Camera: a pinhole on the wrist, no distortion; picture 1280 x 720 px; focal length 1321.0 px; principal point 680.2 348.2 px. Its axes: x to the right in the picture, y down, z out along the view. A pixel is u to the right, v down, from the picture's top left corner.
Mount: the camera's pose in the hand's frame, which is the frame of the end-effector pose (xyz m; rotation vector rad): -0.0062 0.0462 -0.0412 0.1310 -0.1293 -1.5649
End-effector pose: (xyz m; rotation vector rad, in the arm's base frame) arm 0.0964 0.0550 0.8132 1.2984 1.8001 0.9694
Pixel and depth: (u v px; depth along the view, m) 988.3 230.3 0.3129
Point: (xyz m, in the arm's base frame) 0.3332 0.0112 0.6753
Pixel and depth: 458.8 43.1 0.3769
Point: 0.4558 -0.0170 0.7768
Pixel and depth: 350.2 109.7 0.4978
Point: 0.5909 -0.0058 0.7768
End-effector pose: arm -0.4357 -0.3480 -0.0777 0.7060 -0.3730 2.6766
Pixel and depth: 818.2 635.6 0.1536
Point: -0.3995 -0.4135 0.0156
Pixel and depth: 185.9 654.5 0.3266
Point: -0.3889 -0.5947 0.1495
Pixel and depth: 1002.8 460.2 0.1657
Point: -0.3691 -0.3998 0.0161
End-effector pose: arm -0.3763 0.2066 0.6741 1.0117 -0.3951 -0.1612
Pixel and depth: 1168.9 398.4 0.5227
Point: -0.6236 -0.2265 0.7538
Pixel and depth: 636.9 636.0 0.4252
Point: -0.5206 -0.0781 0.9123
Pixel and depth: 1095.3 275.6 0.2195
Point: -0.4931 0.0742 0.7221
